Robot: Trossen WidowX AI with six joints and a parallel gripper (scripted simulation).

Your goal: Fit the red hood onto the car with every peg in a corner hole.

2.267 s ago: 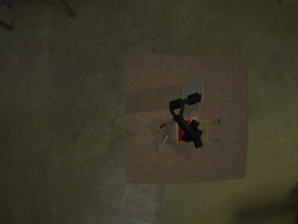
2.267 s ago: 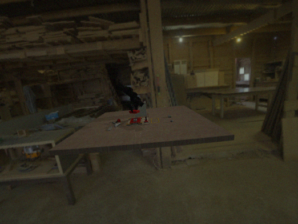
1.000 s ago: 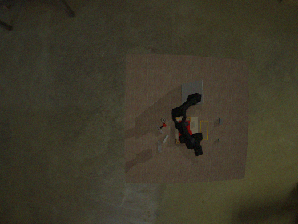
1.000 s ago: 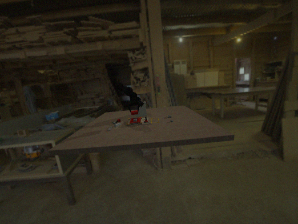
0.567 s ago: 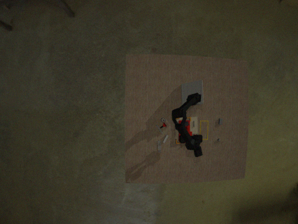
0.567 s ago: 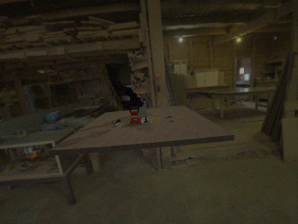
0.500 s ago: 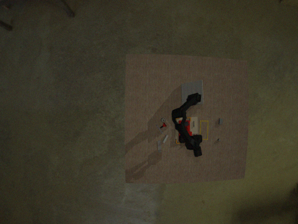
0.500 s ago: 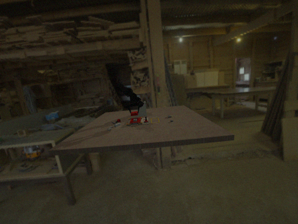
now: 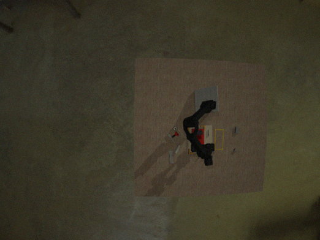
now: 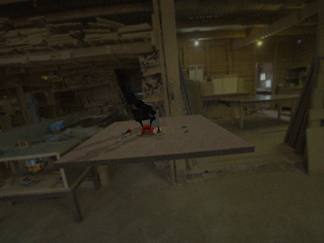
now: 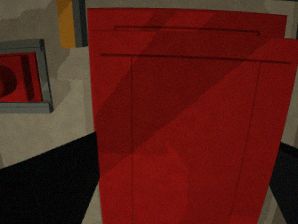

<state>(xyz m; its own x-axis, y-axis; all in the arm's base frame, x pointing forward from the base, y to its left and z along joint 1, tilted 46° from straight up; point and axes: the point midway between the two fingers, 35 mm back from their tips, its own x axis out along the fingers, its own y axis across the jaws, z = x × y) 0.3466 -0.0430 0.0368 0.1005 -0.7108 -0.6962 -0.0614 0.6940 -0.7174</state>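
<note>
The red hood is right at my gripper tip.
</note>
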